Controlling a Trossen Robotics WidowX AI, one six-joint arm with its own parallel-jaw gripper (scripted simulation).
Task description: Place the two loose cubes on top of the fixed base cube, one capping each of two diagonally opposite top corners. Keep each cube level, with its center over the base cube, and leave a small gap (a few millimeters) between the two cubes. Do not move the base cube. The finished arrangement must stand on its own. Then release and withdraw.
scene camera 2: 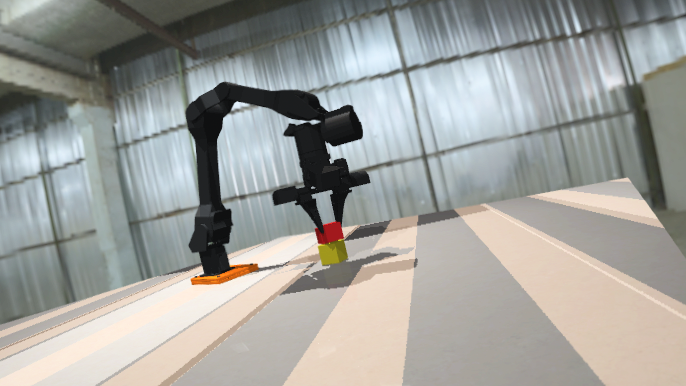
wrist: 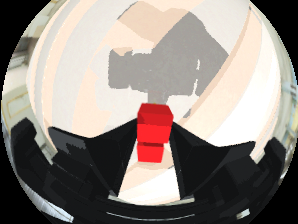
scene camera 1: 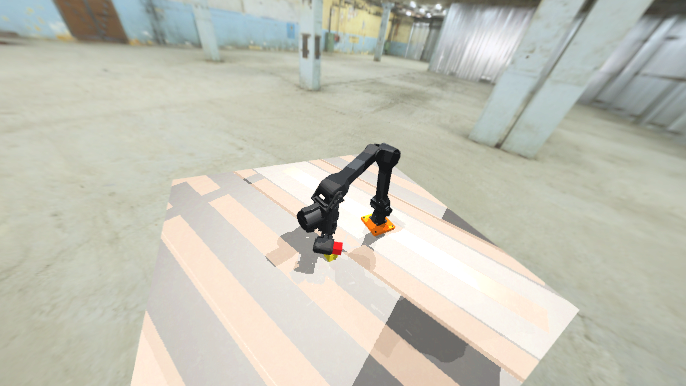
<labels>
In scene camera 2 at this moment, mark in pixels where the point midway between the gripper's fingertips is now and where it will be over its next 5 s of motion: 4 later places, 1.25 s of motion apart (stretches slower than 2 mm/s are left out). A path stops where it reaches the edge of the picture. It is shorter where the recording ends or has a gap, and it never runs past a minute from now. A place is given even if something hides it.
The gripper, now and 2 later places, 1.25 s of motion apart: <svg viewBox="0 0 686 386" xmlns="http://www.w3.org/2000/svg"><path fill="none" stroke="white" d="M331 231L327 217L336 196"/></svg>
</labels>
